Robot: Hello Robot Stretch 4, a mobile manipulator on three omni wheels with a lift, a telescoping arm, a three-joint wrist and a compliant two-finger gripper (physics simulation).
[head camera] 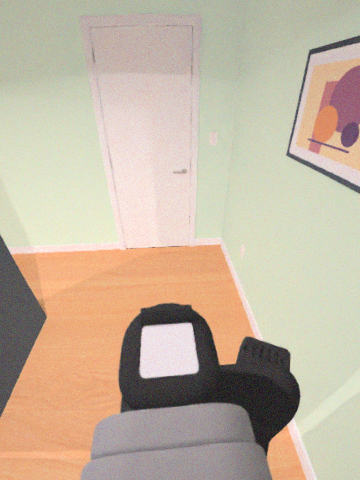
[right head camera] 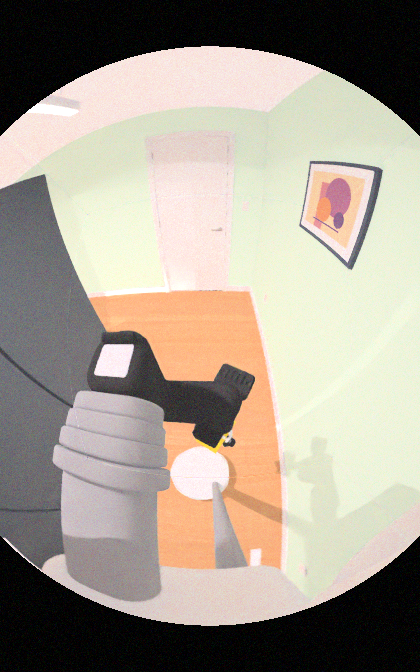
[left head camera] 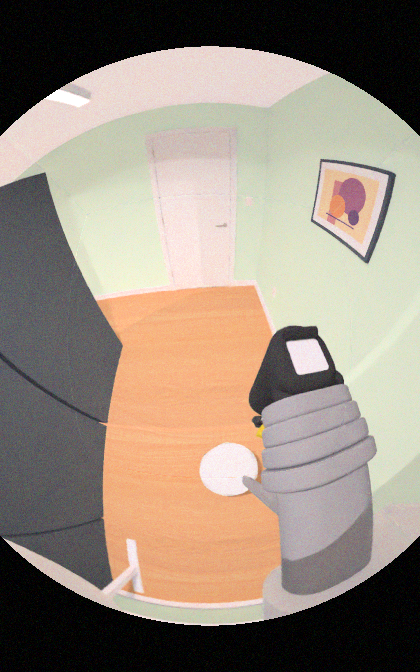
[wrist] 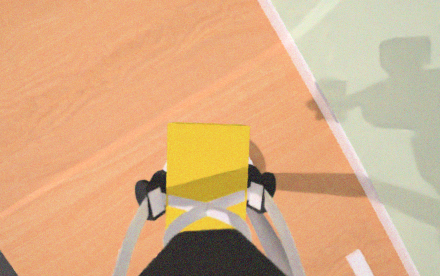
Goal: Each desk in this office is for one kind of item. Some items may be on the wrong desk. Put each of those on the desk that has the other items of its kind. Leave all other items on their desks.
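Frame: origin at the robot's base, x right, y back, z down, level; metres.
Seen in the pictures: gripper, fingertip midpoint: (wrist: 206,182).
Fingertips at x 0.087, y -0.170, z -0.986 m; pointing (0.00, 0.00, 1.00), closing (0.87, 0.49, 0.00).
A point is followed by its place in that frame.
A yellow box (wrist: 207,150) @[x 0.107, y -0.200, z -1.038 m] is held between the two fingertips in the lower middle of the wrist view. A small part of the yellow box (left head camera: 260,431) shows beside the arm in the left head view, and its yellow edge (right head camera: 209,446) shows below the wrist in the right head view. My gripper (wrist: 206,182) @[x 0.087, y -0.170, z -0.986 m] is shut on the yellow box and holds it above the wooden floor. In the head camera view the gripper is hidden behind the arm. No desk top shows in any view; a white desk foot (left head camera: 134,565) shows at the lower left of the left head view.
A dark grey partition (head camera: 17,320) @[x -1.066, y -1.052, z -0.270 m] (left head camera: 55,400) (right head camera: 35,310) stands on the left. A closed white door (head camera: 145,135) @[x -0.124, y -2.228, z -1.234 m] (left head camera: 195,215) (right head camera: 192,215) is ahead. A green wall with a framed picture (head camera: 335,115) @[x 0.644, y -0.907, z -1.485 m] (left head camera: 352,205) (right head camera: 340,210) runs along the right. Wooden floor (head camera: 140,280) @[x -0.269, y -1.684, z 0.028 m] lies between them.
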